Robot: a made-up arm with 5 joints. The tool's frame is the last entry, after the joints. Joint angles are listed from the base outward.
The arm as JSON. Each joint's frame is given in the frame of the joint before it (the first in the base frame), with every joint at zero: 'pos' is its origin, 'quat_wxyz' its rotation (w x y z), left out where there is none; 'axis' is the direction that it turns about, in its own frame. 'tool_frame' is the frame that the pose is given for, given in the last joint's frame.
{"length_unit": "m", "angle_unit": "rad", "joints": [
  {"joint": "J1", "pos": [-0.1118, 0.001, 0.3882], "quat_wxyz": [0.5, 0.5, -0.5, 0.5], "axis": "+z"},
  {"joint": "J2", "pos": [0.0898, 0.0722, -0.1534], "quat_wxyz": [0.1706, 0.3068, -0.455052, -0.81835], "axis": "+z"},
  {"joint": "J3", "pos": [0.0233, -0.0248, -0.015], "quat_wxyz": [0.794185, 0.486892, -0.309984, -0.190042], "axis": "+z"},
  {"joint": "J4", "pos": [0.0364, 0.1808, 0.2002], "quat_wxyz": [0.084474, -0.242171, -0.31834, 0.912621], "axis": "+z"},
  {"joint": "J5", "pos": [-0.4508, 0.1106, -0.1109], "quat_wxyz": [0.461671, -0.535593, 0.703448, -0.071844], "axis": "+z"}
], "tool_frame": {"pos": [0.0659, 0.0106, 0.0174], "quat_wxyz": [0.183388, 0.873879, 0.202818, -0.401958]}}
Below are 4 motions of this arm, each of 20 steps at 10 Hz.
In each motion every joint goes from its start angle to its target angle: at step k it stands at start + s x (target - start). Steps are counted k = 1, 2, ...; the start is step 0. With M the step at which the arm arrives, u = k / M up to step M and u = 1 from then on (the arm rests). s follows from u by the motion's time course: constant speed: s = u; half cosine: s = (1 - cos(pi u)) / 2; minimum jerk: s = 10 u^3 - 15 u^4 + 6 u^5.
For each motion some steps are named. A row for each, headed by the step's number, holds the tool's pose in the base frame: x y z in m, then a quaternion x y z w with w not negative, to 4 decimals.
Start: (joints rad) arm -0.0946 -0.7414 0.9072 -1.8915 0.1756
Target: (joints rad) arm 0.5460 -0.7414 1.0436 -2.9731 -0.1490
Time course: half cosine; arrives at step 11
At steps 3, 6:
3: 0.0900 0.2267 0.4553 -0.2404 -0.0623 0.6952 0.6745
6: 0.1154 0.0791 0.6085 -0.2620 -0.1812 0.5571 0.7669

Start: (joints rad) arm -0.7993 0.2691 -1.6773 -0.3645 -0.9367
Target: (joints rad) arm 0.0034 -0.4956 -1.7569 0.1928 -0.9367
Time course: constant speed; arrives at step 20
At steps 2, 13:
2: 0.1011 0.5210 0.6915 0.2953 -0.1501 0.8235 0.4605
13: -0.1360 0.5080 0.8940 0.1651 -0.3028 0.8989 0.2703

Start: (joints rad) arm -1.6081 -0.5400 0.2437 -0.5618 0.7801
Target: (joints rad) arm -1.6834 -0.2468 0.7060 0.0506 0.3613
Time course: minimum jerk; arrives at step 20
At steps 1, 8, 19, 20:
1: -0.2029 0.5139 0.6831 0.4392 0.0935 0.7472 0.4900
8: -0.2911 0.4392 0.7667 0.4863 0.0758 0.8173 0.2997
19: -0.3674 0.1591 0.9059 -0.5423 -0.0847 -0.8202 0.1616
20: -0.3674 0.1585 0.9061 -0.5423 -0.0847 -0.8200 0.1624

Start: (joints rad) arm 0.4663 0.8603 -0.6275 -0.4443 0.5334
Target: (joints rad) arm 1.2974 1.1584 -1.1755 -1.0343 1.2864
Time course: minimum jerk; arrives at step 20
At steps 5, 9, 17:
5: 0.1659 0.4451 0.4583 -0.7084 -0.3842 0.2416 0.5406
9: 0.0540 0.3863 0.6418 -0.6837 -0.5795 -0.0606 0.4393
17: -0.2999 0.2353 0.6703 -0.3641 -0.7519 -0.5360 0.1219

